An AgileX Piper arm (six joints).
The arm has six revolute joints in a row. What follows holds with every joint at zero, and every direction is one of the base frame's. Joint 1 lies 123 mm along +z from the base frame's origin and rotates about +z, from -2.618 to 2.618 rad. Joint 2 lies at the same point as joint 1 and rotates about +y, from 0 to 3.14 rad. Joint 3 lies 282.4 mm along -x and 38.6 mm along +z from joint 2 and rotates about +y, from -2.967 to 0 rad. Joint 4 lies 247.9 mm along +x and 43.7 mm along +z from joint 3 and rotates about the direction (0.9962, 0, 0.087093), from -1.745 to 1.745 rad. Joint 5 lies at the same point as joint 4 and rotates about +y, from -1.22 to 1.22 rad. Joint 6 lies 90.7 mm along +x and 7.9 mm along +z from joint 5 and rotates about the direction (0.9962, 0, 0.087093), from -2.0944 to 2.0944 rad. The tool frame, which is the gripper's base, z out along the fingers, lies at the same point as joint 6; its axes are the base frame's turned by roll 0, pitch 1.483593 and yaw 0 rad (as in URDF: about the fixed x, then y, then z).
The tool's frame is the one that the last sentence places.
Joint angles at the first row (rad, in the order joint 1, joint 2, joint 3, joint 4, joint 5, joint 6):
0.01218 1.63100 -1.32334 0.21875 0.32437 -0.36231
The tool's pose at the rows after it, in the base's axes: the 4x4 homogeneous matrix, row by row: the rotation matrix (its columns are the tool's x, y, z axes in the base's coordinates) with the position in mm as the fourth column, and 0 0 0 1 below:
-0.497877 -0.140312 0.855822 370.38; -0.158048 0.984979 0.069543 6.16; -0.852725 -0.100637 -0.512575 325.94; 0 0 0 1
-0.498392 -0.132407 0.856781 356.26; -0.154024 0.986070 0.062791 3.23; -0.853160 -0.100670 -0.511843 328.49; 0 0 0 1
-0.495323 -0.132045 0.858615 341.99; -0.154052 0.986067 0.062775 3.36; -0.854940 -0.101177 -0.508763 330.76; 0 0 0 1
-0.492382 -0.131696 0.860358 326.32; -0.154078 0.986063 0.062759 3.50; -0.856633 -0.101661 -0.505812 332.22; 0 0 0 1
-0.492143 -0.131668 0.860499 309.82; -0.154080 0.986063 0.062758 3.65; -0.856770 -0.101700 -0.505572 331.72; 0 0 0 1
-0.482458 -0.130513 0.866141 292.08; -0.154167 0.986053 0.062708 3.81; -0.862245 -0.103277 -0.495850 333.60; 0 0 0 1
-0.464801 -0.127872 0.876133 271.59; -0.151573 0.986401 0.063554 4.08; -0.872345 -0.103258 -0.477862 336.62; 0 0 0 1
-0.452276 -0.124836 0.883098 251.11; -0.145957 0.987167 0.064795 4.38; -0.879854 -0.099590 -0.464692 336.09; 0 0 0 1
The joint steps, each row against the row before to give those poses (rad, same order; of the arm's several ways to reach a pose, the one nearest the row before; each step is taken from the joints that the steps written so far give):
-0.01279 -0.04525 0.04019 -0.00178 0.00712 -0.00261
-0.00835 -0.05051 0.04779 0.00003 0.00193 -0.00003
0.00001 -0.05120 0.04758 -0.00002 0.00001 0.00003
0.00000 -0.05592 0.05250 0.00001 -0.00002 -0.00001
0.00001 -0.05801 0.05773 -0.00003 0.00000 0.00003
0.00001 -0.06548 0.05424 0.00000 -0.00002 0.00000
0.00000 -0.07796 0.05750 0.00289 0.00003 0.00005
-0.00001 -0.07748 0.06285 0.00412 -0.00003 0.00187

